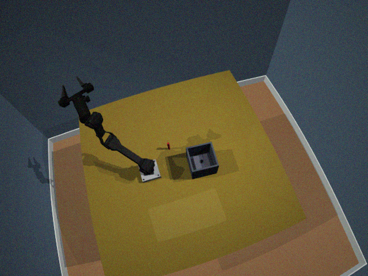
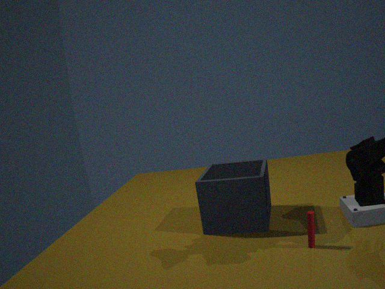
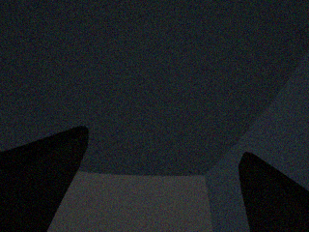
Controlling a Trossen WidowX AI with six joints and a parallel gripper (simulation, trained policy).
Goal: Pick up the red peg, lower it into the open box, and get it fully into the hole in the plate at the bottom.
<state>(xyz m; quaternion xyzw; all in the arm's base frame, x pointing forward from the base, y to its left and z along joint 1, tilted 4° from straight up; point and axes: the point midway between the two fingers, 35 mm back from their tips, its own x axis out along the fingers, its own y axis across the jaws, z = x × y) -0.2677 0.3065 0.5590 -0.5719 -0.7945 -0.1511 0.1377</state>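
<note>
Right now my gripper tip is 59 cm above the red peg, 42 cm short of it and 16 cm to the left of it. The rest, counted from my gripper tip: grey plate 60 cm ahead, 59 cm below, 32 cm to the right.
</note>
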